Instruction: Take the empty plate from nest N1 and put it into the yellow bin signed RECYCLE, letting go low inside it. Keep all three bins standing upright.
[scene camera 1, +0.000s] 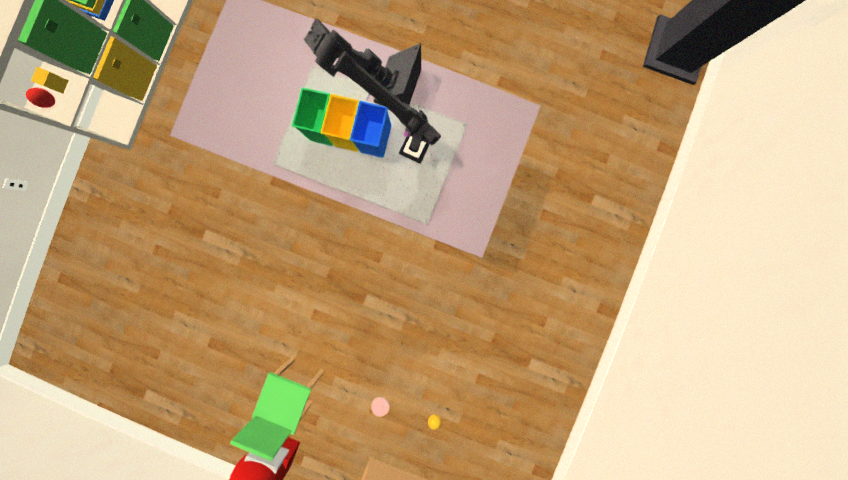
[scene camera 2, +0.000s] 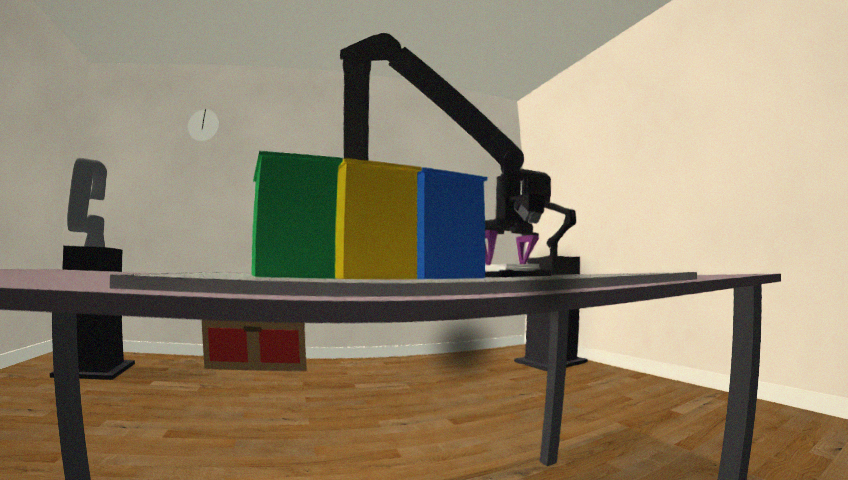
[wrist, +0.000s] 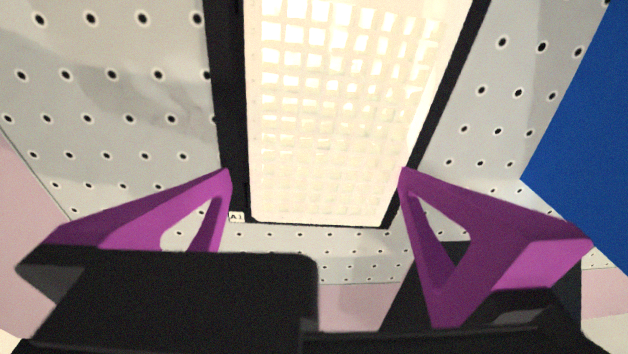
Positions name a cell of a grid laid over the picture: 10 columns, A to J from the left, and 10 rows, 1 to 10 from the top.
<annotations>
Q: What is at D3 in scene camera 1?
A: A green bin.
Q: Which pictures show the yellow bin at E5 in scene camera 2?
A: Scene camera 1 and scene camera 2 only.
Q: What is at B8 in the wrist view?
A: My gripper.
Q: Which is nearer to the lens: the white plate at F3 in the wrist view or the blue bin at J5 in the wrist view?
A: The white plate.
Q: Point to a black nest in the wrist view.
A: At D2
</annotations>
